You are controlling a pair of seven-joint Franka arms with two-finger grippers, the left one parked.
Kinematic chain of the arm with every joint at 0, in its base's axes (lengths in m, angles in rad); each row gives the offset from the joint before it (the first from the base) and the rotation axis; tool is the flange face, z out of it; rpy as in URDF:
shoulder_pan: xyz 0 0 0.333 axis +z
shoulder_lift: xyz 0 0 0 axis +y
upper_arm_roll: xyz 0 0 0.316 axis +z
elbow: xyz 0.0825 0 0 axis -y
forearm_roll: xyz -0.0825 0 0.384 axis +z
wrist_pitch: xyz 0 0 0 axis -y
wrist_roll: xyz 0.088 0 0 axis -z
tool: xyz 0 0 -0.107 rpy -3.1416 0 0
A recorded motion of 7 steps. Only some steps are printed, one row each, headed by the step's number.
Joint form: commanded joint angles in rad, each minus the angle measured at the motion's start. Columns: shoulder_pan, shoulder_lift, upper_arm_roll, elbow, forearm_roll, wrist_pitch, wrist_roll.
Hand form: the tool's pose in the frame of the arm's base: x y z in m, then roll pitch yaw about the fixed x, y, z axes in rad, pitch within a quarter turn. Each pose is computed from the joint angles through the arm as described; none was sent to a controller.
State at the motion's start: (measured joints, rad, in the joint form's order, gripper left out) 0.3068 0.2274 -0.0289 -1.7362 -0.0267 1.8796 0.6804
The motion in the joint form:
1: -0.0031 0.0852 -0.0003 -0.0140 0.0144 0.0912 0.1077
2: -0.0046 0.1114 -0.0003 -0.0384 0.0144 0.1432 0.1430
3: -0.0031 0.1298 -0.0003 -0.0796 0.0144 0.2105 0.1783
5: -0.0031 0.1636 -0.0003 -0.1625 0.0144 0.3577 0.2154
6: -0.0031 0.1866 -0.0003 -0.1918 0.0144 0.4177 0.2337
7: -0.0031 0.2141 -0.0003 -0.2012 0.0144 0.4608 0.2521
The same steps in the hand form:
1: 0.6071 0.1716 0.3851 3.0623 0.0507 -0.5093
2: 0.6087 0.1711 0.3616 3.0613 0.0466 -0.5452
3: 0.6061 0.1713 0.3369 3.0655 0.0387 -0.5777
5: 0.5988 0.1692 0.2915 3.0880 0.0168 -0.6120
6: 0.5953 0.1682 0.2699 3.0936 0.0110 -0.6293
7: 0.5951 0.1681 0.2526 3.0982 0.0061 -0.6468

